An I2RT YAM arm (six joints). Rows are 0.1 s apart.
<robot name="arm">
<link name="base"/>
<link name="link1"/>
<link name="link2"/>
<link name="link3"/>
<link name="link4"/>
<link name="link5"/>
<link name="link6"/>
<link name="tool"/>
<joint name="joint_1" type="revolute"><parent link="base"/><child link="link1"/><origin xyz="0 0 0.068" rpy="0 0 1.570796"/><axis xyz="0 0 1"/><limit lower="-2.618" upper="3.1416"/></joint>
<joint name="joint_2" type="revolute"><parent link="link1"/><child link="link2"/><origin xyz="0.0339 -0.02 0.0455" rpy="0 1.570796 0"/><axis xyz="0 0 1"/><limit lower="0" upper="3.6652"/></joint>
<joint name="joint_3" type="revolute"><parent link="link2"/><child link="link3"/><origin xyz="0 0.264 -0.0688" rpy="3.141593 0 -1.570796"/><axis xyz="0 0 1"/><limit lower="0" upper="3.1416"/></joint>
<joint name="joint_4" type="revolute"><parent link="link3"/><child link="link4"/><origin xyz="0.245 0.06 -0.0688" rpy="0 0 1.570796"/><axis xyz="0 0 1"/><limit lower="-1.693" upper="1.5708"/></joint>
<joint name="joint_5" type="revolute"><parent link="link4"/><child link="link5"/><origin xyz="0.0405 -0.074 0.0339" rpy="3.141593 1.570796 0"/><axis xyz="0 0 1"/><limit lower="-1.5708" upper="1.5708"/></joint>
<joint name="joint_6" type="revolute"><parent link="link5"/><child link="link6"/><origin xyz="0 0.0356 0.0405" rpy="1.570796 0 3.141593"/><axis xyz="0 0 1"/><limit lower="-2.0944" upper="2.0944"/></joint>
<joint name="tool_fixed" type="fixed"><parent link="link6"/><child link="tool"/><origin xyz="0 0 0" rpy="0 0 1.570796"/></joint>
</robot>
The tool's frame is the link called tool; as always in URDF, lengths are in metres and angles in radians.
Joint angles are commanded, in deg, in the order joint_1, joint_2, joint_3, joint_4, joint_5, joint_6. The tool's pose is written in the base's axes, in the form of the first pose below.
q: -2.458, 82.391, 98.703, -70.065, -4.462, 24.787
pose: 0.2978 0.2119 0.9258 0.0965 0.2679 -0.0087 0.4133
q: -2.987, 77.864, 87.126, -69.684, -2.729, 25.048
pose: 0.2461 0.2282 0.9393 0.0714 0.2505 -0.0114 0.3750
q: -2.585, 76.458, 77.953, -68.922, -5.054, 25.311
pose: 0.1832 0.2278 0.9529 0.0809 0.2434 -0.0079 0.3355
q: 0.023, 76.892, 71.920, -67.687, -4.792, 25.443
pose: 0.1378 0.2112 0.9649 0.0735 0.2420 0.0031 0.3047
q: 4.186, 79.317, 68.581, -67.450, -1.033, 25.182
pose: 0.0973 0.1803 0.9782 0.0348 0.2447 0.0186 0.2790
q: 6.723, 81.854, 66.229, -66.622, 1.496, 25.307
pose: 0.0686 0.1620 0.9844 0.0061 0.2479 0.0283 0.2580
